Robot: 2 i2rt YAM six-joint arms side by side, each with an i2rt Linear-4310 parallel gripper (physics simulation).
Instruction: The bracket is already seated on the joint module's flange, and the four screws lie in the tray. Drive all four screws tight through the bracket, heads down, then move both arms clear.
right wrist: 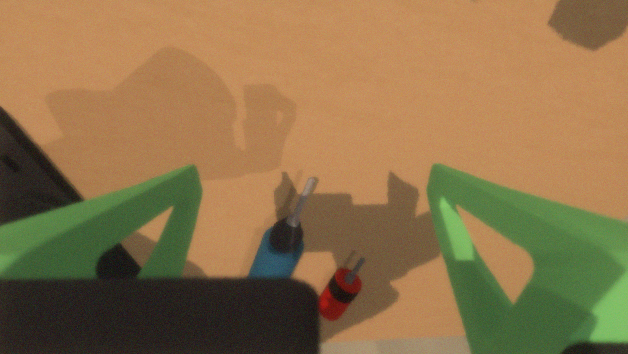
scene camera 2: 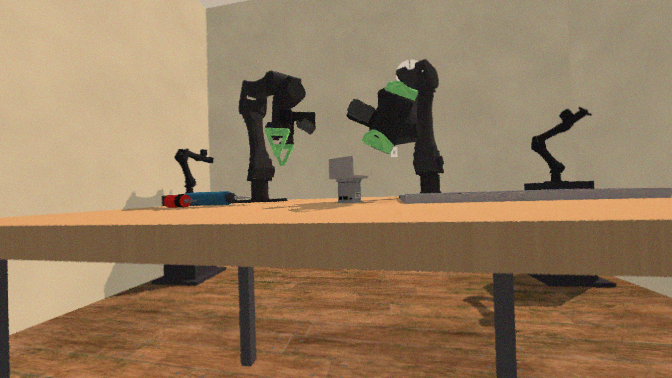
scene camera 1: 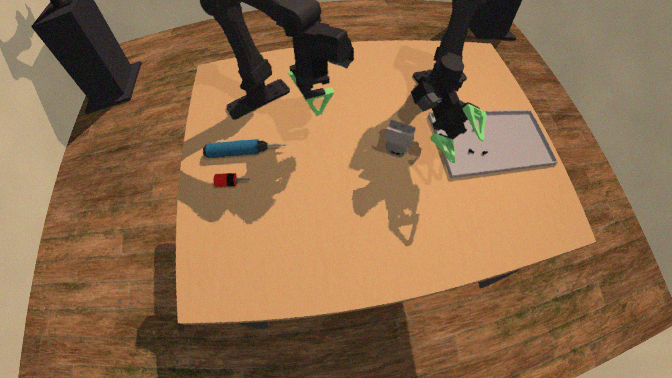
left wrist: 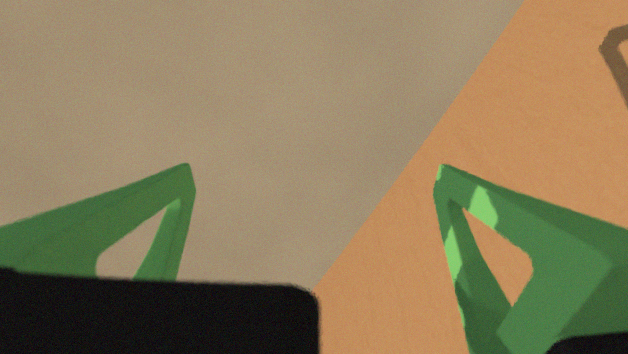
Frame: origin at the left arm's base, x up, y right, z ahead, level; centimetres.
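Where they show: left gripper, between the fingertips: (scene camera 2: 387, 107) (scene camera 1: 466, 151) (left wrist: 314, 177); right gripper, between the fingertips: (right wrist: 314, 177) (scene camera 2: 279, 161) (scene camera 1: 311, 104); right arm's base, origin of its link: (scene camera 2: 260, 201) (scene camera 1: 258, 99).
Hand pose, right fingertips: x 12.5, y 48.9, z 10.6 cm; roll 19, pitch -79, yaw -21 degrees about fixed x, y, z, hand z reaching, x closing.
Each offset is from my right fingertips to the top centre of the thing. "*": to the spot under its first point.
The grey bracket (scene camera 1: 401, 128) (scene camera 2: 341, 168) sits on top of the joint module {dx -6.1, dy -19.7, dz +11.7 cm} (scene camera 1: 397, 146) (scene camera 2: 349, 192), which stands upright on the table. Two small dark screws {dx -11.0, dy -40.8, dz +20.3 cm} (scene camera 1: 471, 151) {dx -11.0, dy -45.2, dz +22.0 cm} (scene camera 1: 484, 153) lie in the grey tray {dx -10.9, dy -52.8, dz +19.1 cm} (scene camera 1: 525, 142) (scene camera 2: 500, 195); the other screws cannot be made out. A blue driver {* dx -8.8, dy +22.6, dz -1.0 cm} (scene camera 1: 232, 148) (scene camera 2: 207, 198) (right wrist: 276, 257) and a shorter red driver {dx -9.1, dy +24.7, dz +7.2 cm} (scene camera 1: 225, 180) (scene camera 2: 175, 201) (right wrist: 340, 295) lie on their sides. My left gripper (scene camera 1: 468, 150) (scene camera 2: 387, 117) (left wrist: 314, 177) is open and empty, raised near the tray. My right gripper (scene camera 1: 306, 95) (scene camera 2: 281, 155) (right wrist: 314, 177) is open and empty, above the table near the blue driver.
The right arm's base plate (scene camera 1: 257, 99) stands on the table behind the blue driver. Two dark pedestals (scene camera 1: 80, 60) (scene camera 1: 495, 20) stand beyond the table. Two small black arms (scene camera 2: 187, 170) (scene camera 2: 547, 145) show in the background. The table's front edge (scene camera 2: 325, 222) runs across the second scene view.
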